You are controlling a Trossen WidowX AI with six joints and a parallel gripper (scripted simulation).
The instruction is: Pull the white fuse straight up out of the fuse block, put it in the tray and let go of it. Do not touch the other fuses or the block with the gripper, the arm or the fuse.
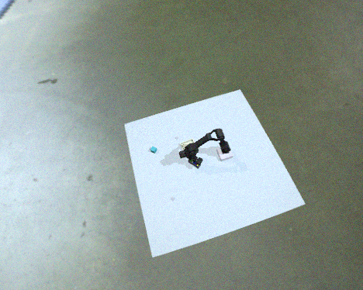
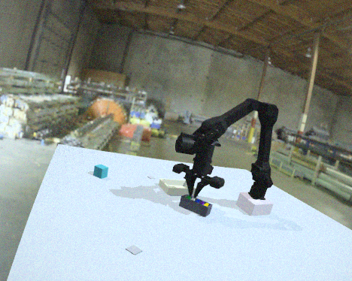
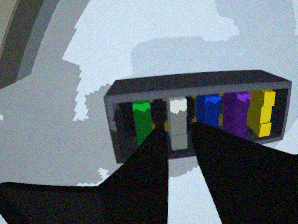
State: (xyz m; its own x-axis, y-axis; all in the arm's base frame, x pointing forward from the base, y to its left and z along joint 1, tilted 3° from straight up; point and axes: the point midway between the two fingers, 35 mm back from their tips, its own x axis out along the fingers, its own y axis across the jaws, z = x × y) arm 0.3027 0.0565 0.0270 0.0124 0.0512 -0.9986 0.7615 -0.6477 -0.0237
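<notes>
My gripper tip is now 2 cm above the white fuse. Round my gripper tip: beige tray (17 cm to the right, 4 cm below, 2 cm ahead); cyan cube (35 cm ahead, 17 cm to the right, 2 cm below).
</notes>
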